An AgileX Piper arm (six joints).
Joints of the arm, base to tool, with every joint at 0 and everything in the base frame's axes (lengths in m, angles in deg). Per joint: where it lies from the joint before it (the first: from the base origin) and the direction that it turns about. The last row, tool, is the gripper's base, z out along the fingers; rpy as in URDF.
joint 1: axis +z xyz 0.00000 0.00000 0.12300
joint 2: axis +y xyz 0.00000 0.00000 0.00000
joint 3: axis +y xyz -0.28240 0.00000 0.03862
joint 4: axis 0.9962 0 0.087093 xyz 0.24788 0.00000 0.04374
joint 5: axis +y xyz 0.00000 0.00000 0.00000
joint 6: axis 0.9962 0 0.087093 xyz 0.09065 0.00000 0.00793
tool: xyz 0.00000 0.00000 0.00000 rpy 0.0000 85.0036 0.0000
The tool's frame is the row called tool.
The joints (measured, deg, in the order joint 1, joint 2, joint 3, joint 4, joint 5, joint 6), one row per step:
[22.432, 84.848, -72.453, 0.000, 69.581, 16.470]
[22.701, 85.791, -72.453, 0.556, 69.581, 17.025]
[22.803, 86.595, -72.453, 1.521, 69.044, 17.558]
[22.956, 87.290, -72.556, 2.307, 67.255, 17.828]
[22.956, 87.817, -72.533, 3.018, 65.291, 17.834]
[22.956, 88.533, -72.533, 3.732, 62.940, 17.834]
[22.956, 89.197, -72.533, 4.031, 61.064, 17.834]
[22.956, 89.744, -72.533, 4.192, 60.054, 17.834]
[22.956, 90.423, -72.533, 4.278, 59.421, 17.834]
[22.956, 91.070, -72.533, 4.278, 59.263, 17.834]
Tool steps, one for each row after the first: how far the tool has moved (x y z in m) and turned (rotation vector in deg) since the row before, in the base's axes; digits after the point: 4 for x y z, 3 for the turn. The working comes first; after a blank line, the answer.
Tool pose at each row, in the base's axes (x y z in m, rotation vector in deg; the steps are taken from these numbers as rounded here):
[0.2635, 0.1088, 0.3086, -8.716, 167.378, 6.369]
[0.2655, 0.1120, 0.3039, -8.148, 168.493, 6.813]
[0.2678, 0.1150, 0.3000, -7.157, 169.082, 8.086]
[0.2718, 0.1188, 0.2976, -6.576, 168.178, 9.755]
[0.2756, 0.1215, 0.2955, -6.134, 167.005, 11.335]
[0.2806, 0.1246, 0.2927, -5.627, 165.600, 12.974]
[0.2849, 0.1267, 0.2900, -5.323, 164.493, 13.858]
[0.2877, 0.1281, 0.2875, -5.150, 164.078, 14.240]
[0.2903, 0.1293, 0.2841, -5.041, 164.141, 14.306]
[0.2922, 0.1301, 0.2806, -5.016, 164.616, 14.078]

[0.0020, 0.0032, -0.0047, 0.257, 1.131, -0.349]
[0.0023, 0.0030, -0.0039, 0.874, 0.665, -0.576]
[0.0040, 0.0038, -0.0024, 1.220, -0.774, -0.298]
[0.0038, 0.0027, -0.0021, 1.182, -1.032, -0.219]
[0.0050, 0.0031, -0.0028, 1.258, -1.239, -0.268]
[0.0043, 0.0021, -0.0027, 0.718, -1.007, -0.183]
[0.0028, 0.0014, -0.0025, 0.311, -0.369, -0.104]
[0.0026, 0.0012, -0.0034, 0.049, 0.072, -0.064]
[0.0019, 0.0008, -0.0035, -0.193, 0.450, -0.012]

